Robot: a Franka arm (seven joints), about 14 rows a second.
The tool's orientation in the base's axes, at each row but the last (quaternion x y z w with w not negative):
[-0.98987 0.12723 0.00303 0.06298]
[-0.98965 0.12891 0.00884 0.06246]
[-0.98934 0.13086 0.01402 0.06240]
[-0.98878 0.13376 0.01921 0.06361]
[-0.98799 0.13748 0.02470 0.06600]
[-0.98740 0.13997 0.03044 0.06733]
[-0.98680 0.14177 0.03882 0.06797]
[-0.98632 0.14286 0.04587 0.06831]
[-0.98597 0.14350 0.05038 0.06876]
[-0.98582 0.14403 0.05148 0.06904]
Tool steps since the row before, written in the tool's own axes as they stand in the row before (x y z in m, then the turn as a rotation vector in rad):
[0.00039 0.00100 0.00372 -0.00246 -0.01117 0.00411]
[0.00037 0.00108 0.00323 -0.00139 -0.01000 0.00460]
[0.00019 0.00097 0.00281 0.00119 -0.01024 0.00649]
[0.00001 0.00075 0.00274 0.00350 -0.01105 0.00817]
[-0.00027 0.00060 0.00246 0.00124 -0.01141 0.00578]
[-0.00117 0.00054 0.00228 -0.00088 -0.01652 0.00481]
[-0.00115 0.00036 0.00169 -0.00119 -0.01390 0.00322]
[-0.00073 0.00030 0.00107 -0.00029 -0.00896 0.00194]
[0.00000 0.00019 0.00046 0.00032 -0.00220 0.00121]
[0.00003 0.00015 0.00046 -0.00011 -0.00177 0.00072]
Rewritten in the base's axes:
[0.00016 -0.00059 -0.00382 0.00048 0.01185 -0.00264]
[0.00008 -0.00072 -0.00335 0.00121 0.01052 -0.00330]
[-0.00010 -0.00062 -0.00291 0.00374 0.01033 -0.00526]
[-0.00025 -0.00036 -0.00281 0.00615 0.01072 -0.00696]
[-0.00050 -0.00016 -0.00249 0.00415 0.01134 -0.00440]
[-0.00137 0.00013 -0.00223 0.00359 0.01664 -0.00263]
[-0.00130 0.00022 -0.00160 0.00264 0.01401 -0.00135]
[-0.00086 0.00007 -0.00101 0.00217 0.00888 -0.00079]
[-0.00009 -0.00011 -0.00048 0.00085 0.00218 -0.00096]
[-0.00005 -0.00008 -0.00048 0.00035 0.00182 -0.00048]

